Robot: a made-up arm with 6 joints. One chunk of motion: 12 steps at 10 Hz.
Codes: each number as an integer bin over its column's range. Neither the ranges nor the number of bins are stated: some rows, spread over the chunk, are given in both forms.
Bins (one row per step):
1: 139 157 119 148 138 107
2: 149 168 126 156 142 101
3: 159 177 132 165 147 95
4: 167 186 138 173 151 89
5: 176 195 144 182 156 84
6: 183 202 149 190 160 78
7: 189 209 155 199 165 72
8: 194 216 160 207 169 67
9: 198 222 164 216 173 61
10: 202 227 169 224 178 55
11: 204 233 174 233 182 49
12: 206 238 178 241 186 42
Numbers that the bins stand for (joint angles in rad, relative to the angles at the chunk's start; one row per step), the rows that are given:
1: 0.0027 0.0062 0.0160 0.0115 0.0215 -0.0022
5: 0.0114 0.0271 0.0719 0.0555 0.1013 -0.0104
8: 0.0156 0.0386 0.1076 0.0879 0.1589 -0.0164
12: 0.0185 0.0507 0.1479 0.1319 0.2342 -0.0252
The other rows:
2: 0.0051 0.0122 0.0316 0.0219 0.0393 -0.0044
3: 0.0074 0.0172 0.0451 0.0335 0.0614 -0.0065
4: 0.0093 0.0221 0.0585 0.0439 0.0791 -0.0086
6: 0.0131 0.0309 0.0831 0.0659 0.1190 -0.0125
7: 0.0145 0.0347 0.0965 0.0775 0.1412 -0.0146
9: 0.0166 0.0419 0.1166 0.0995 0.1766 -0.0185
10: 0.0175 0.0446 0.1278 0.1099 0.1988 -0.0206
11: 0.0180 0.0479 0.1389 0.1215 0.2165 -0.0227

